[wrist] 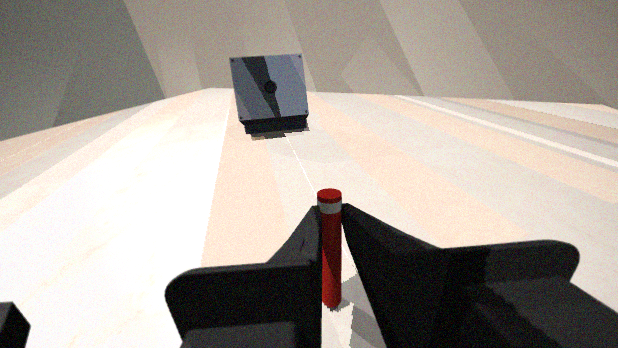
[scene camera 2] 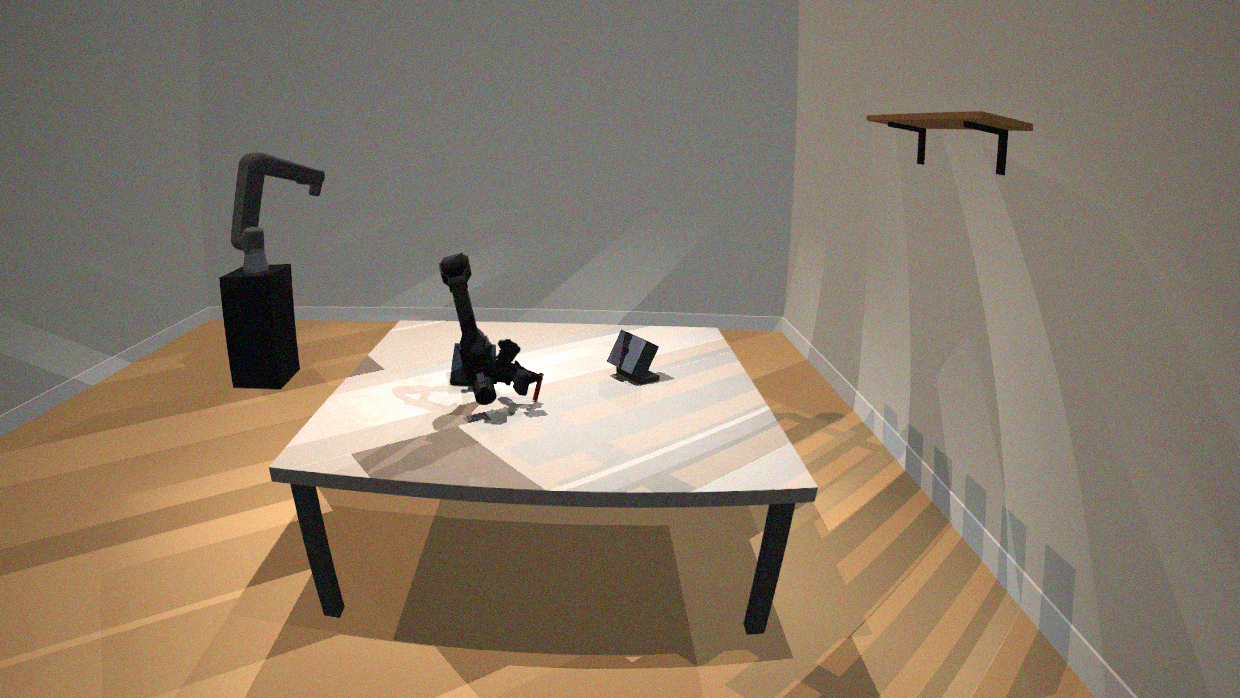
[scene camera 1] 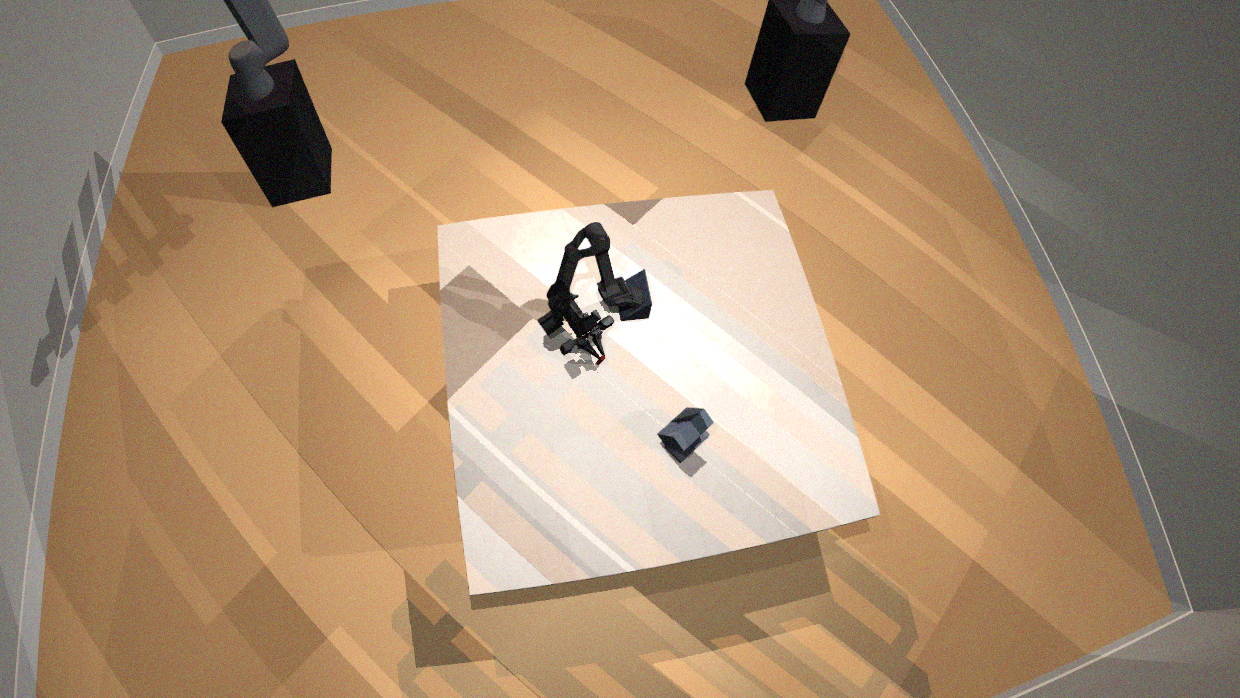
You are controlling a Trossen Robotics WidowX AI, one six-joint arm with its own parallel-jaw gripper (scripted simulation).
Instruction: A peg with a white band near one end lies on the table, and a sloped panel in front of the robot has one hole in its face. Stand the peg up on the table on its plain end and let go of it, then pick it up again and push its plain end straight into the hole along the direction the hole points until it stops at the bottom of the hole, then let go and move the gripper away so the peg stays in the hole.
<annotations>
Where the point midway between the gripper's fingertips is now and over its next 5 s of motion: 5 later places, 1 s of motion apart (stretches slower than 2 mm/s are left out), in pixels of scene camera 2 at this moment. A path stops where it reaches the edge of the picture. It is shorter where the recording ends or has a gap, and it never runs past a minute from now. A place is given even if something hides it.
My gripper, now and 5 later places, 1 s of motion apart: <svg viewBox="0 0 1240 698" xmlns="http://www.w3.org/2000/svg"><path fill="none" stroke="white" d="M540 377L539 378L538 378L536 378L540 331L531 342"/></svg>
</annotations>
